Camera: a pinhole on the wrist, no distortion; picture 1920 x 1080 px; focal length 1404.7 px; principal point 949.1 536.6 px. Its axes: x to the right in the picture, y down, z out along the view. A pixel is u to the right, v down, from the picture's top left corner.
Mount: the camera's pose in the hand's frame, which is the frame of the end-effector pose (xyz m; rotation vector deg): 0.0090 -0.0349 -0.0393 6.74 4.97 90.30
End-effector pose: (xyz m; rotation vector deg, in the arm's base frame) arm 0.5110 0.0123 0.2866 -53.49 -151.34 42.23
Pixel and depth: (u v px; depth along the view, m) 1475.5 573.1 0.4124
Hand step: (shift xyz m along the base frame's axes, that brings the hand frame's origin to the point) -0.1243 -0.0346 -0.3719
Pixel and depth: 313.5 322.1 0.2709
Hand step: -0.2344 -0.1372 -0.0947
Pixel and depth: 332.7 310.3 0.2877
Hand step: -0.2480 -0.1413 -0.1056
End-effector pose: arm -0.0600 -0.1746 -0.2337 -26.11 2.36 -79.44
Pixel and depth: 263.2 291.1 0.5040
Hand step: -0.1095 -0.0605 0.5405
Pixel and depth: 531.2 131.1 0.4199
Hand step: -0.0150 -0.0913 0.4266
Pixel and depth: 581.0 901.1 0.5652
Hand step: -0.0382 0.1913 0.5406
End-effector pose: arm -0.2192 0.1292 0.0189 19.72 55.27 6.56
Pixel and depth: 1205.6 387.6 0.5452
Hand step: 0.4875 -0.0318 0.1693
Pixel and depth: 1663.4 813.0 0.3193
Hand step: 0.2364 0.0422 0.2010
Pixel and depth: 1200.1 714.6 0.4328
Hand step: 0.3347 -0.0598 0.2106
